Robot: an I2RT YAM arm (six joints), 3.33 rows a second.
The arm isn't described. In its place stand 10 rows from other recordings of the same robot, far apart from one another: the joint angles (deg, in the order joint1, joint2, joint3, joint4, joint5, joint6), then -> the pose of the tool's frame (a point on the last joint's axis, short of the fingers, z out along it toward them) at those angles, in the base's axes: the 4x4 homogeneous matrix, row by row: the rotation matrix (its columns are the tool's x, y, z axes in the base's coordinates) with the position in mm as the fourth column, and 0 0 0 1 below.
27.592 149.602 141.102 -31.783 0.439 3.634 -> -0.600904 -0.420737 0.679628 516.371; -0.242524 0.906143 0.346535 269.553; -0.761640 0.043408 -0.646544 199.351; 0 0 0 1
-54.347 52.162 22.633 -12.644 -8.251 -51.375 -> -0.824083 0.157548 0.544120 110.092; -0.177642 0.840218 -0.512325 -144.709; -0.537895 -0.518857 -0.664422 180.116; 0 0 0 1
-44.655 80.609 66.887 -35.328 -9.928 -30.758 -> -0.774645 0.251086 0.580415 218.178; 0.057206 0.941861 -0.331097 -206.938; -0.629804 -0.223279 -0.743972 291.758; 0 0 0 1
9.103 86.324 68.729 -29.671 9.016 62.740 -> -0.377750 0.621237 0.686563 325.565; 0.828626 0.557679 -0.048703 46.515; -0.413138 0.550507 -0.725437 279.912; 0 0 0 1
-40.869 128.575 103.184 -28.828 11.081 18.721 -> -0.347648 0.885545 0.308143 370.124; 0.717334 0.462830 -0.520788 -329.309; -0.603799 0.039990 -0.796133 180.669; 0 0 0 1
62.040 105.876 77.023 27.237 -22.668 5.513 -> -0.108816 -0.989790 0.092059 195.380; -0.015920 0.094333 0.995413 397.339; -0.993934 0.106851 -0.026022 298.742; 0 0 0 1
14.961 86.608 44.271 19.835 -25.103 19.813 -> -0.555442 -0.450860 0.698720 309.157; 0.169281 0.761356 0.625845 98.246; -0.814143 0.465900 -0.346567 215.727; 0 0 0 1
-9.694 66.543 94.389 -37.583 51.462 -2.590 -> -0.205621 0.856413 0.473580 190.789; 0.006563 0.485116 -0.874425 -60.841; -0.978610 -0.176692 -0.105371 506.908; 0 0 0 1
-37.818 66.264 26.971 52.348 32.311 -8.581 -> 0.037749 0.945766 0.322647 180.085; -0.188933 0.323809 -0.927066 -163.867; -0.981264 -0.025963 0.190910 269.962; 0 0 0 1
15.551 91.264 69.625 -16.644 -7.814 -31.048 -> -0.321341 -0.623477 0.712753 346.924; -0.619807 0.707530 0.339471 101.568; -0.715946 -0.332683 -0.613793 275.166; 0 0 0 1
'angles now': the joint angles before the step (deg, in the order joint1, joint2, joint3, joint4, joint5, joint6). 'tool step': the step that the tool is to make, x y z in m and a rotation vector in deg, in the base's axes. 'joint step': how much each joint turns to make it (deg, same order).
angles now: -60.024 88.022 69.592 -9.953 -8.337 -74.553
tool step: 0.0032 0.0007 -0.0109 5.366 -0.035 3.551
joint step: 0.072 1.338 0.452 -3.640 -4.376 0.571
